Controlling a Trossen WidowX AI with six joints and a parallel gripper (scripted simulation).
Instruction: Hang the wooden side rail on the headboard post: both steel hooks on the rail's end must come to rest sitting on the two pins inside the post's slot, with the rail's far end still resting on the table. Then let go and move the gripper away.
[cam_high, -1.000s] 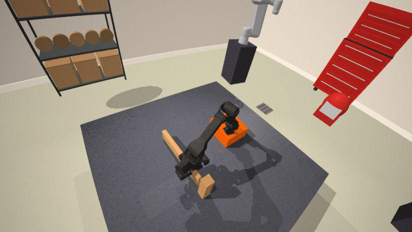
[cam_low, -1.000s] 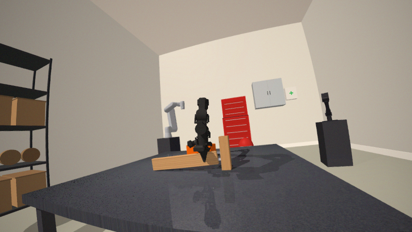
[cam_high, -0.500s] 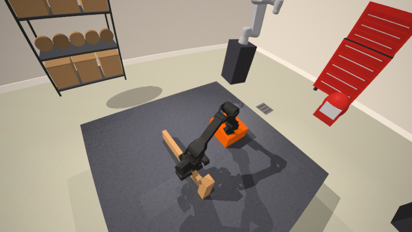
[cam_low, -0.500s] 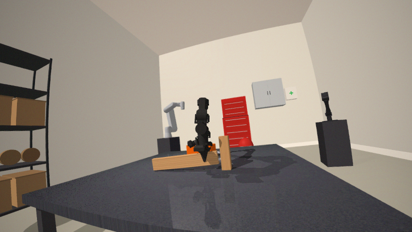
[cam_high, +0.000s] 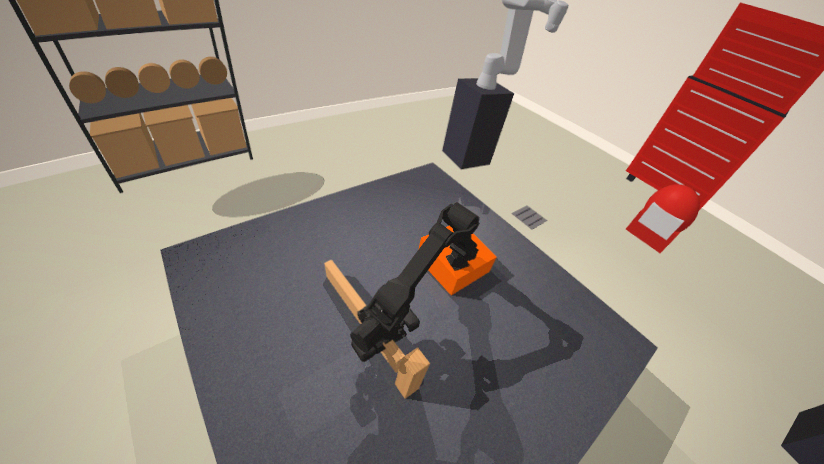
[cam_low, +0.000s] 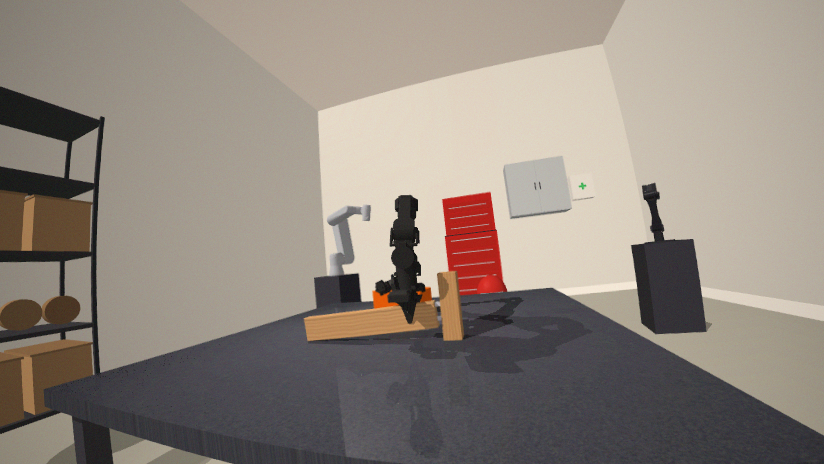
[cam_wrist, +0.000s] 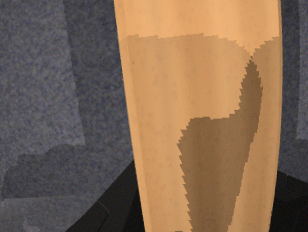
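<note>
My gripper tip is 11 cm to the right of the upright headboard post, 4 cm below it and 2 cm past it.
</note>
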